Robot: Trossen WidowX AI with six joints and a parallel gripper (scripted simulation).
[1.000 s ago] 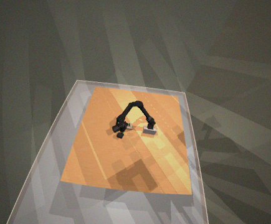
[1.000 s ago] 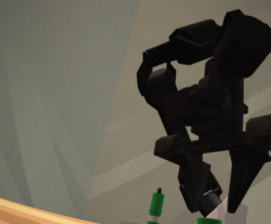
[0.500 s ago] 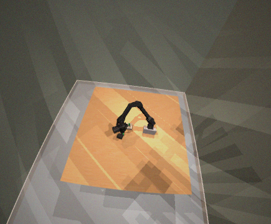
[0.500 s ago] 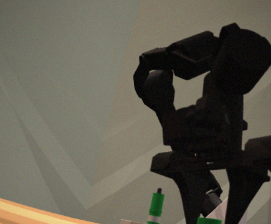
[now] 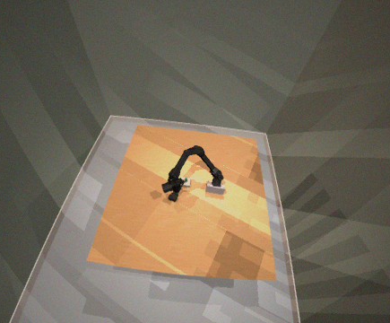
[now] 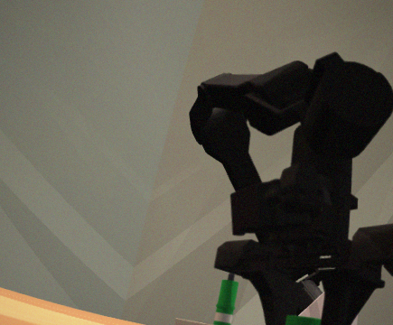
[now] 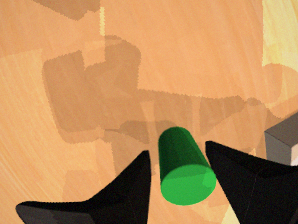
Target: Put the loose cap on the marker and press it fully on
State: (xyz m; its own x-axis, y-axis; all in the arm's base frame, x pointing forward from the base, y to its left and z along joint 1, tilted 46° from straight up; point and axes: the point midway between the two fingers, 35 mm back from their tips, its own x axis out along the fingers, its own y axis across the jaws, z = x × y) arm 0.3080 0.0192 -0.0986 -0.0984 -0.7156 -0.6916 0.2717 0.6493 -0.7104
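Now: gripper tip 11 cm to the left of the white marker band, 6 cm past it and 3 cm below it. Round my gripper tip: green cap 1 cm above.
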